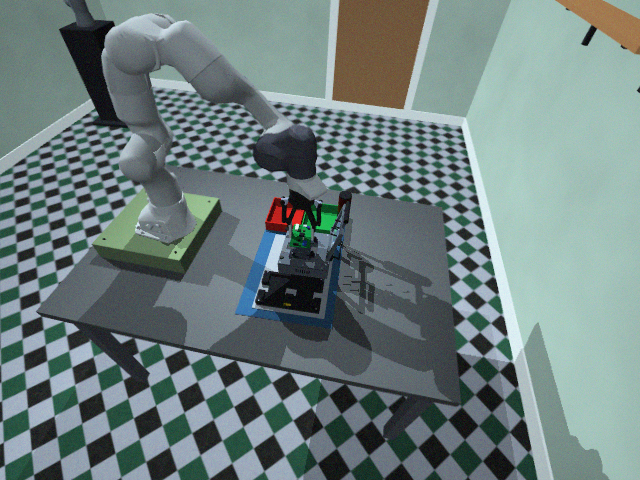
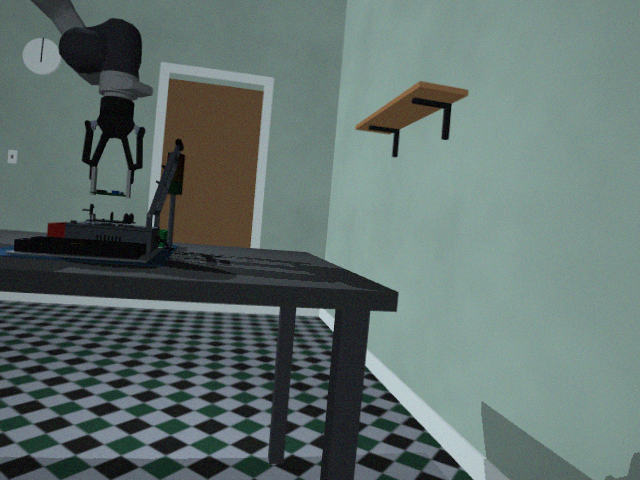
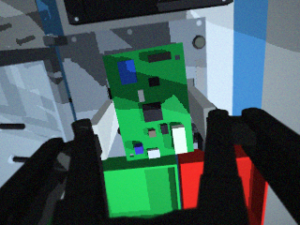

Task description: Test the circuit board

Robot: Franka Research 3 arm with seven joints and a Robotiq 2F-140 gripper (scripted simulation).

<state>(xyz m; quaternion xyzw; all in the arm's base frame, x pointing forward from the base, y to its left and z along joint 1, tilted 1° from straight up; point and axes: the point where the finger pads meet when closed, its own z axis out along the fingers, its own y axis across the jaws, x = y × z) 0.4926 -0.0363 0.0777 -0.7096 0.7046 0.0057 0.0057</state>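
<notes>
My hand is 80 mm above the tester plate, 10 mm to the right of it and 10 mm short of it. The rest, counted from my hand: tester lid (130 mm ahead, 30 mm above); black latch hook (70 mm to the left, 70 mm below, 60 mm behind); green circuit board (20 mm below).
</notes>
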